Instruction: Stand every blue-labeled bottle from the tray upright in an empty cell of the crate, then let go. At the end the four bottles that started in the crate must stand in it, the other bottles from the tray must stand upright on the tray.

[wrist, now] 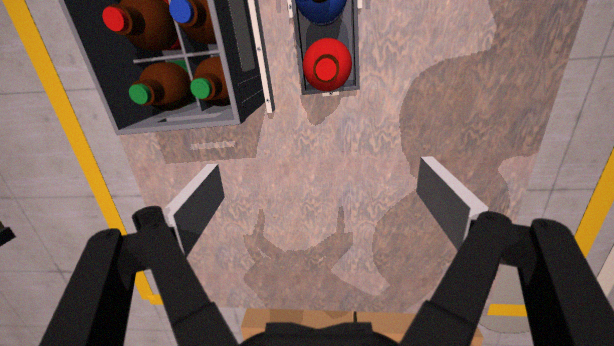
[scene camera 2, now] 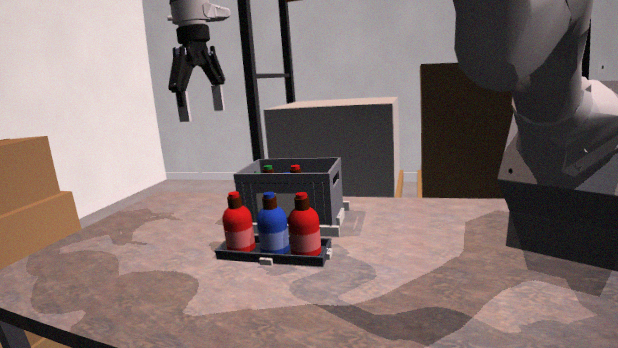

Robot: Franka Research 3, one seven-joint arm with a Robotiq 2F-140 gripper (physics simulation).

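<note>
A blue-labeled bottle [scene camera 2: 273,225] [wrist: 322,9] stands upright on the tray [scene camera 2: 295,259] [wrist: 357,75] between two red bottles. One red bottle [scene camera 2: 239,225] [wrist: 327,65] is at the tray's left end in the scene view; the other red bottle [scene camera 2: 304,227] is at its right end. The grey crate [scene camera 2: 282,180] [wrist: 180,127] stands behind the tray. In the wrist view it holds brown bottles with a red cap [wrist: 114,19], a blue cap [wrist: 181,10] and green caps [wrist: 139,94] [wrist: 201,88]; its upper part is cut off. My gripper [scene camera 2: 202,109] [wrist: 318,177] is open and empty, high above the table, left of the crate.
The table [scene camera 2: 240,295] [wrist: 310,150] carries the tray and crate. Cardboard boxes [scene camera 2: 30,200] [wrist: 320,318] are beyond its left edge. A large grey box [scene camera 2: 330,145] and a dark rack post [scene camera 2: 251,80] stand behind. The robot's base [scene camera 2: 560,220] is at the right.
</note>
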